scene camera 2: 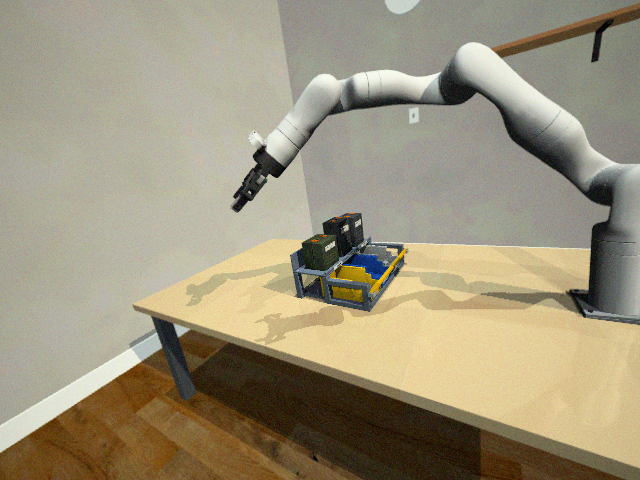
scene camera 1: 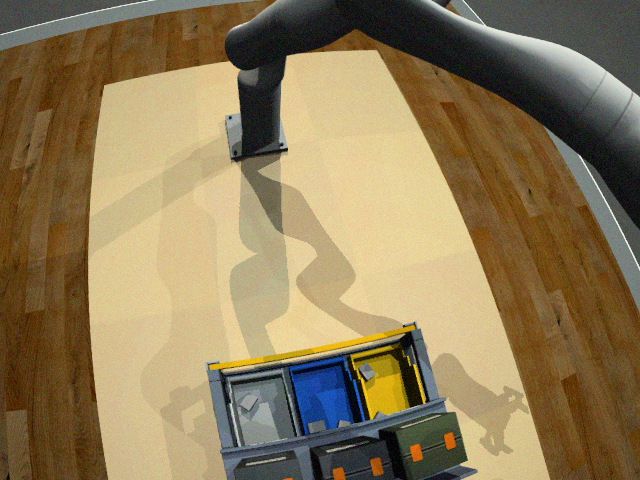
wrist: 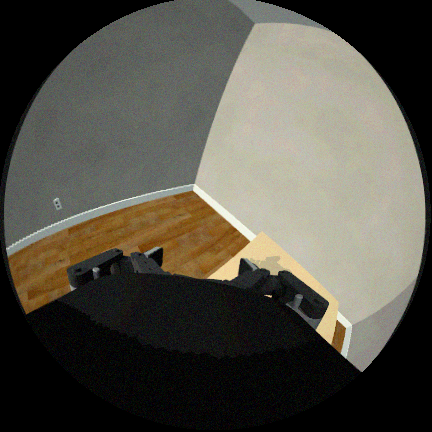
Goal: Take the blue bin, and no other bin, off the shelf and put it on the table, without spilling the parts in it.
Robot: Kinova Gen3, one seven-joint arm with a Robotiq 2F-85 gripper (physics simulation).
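Frame: origin at the arm's base, x ahead, y left, z up, level; millimetres.
Seen in the pictures: gripper, between the fingertips: (scene camera 2: pixel 234 204) (wrist: pixel 200 262); arm's base, origin of its link: (scene camera 2: pixel 615 305) (scene camera 1: pixel 261 131).
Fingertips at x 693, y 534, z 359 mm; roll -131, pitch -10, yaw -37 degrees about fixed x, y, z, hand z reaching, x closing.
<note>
Pixels of each thing's top centre, then the offset from my fingertips to it. Level surfaces: height alone.
- blue bin, centre of its top: (scene camera 1: pixel 330 406) (scene camera 2: pixel 362 260) dy -414, dx -63, dz -292 mm
- grey bin, centre of its top: (scene camera 1: pixel 263 419) (scene camera 2: pixel 373 249) dy -525, dx -44, dz -292 mm
- yellow bin, centre of its top: (scene camera 1: pixel 393 390) (scene camera 2: pixel 349 272) dy -304, dx -81, dz -292 mm
- table, height of its surface: dz -373 mm
- green box, centre of its top: (scene camera 1: pixel 433 447) (scene camera 2: pixel 319 238) dy -286, dx +15, dz -174 mm
The blue bin (scene camera 1: pixel 321 392) (scene camera 2: pixel 370 262) sits in the shelf's lower tray, between a grey bin (scene camera 1: pixel 260 405) and a yellow bin (scene camera 1: pixel 387 384). Grey parts lie in it at the end near the upper boxes. The shelf (scene camera 1: pixel 216 408) (scene camera 2: pixel 347 283) stands on the table (scene camera 1: pixel 387 206) (scene camera 2: pixel 465 356), with a yellow bar along the bin side. My gripper (scene camera 2: pixel 236 205) (wrist: pixel 200 262) is open and empty. In scene camera 2 it is in the air to the left of the shelf and higher than it, tilted down to the left. The gripper does not show in scene camera 1.
On the shelf's upper board stand a green box (scene camera 1: pixel 426 445) (scene camera 2: pixel 320 252) and two dark boxes (scene camera 1: pixel 351 462) (scene camera 1: pixel 268 467). The arm reaches over the shelf from its base plate (scene camera 1: pixel 232 135). A wall (scene camera 2: pixel 144 129) rises beyond the table's far end.
</note>
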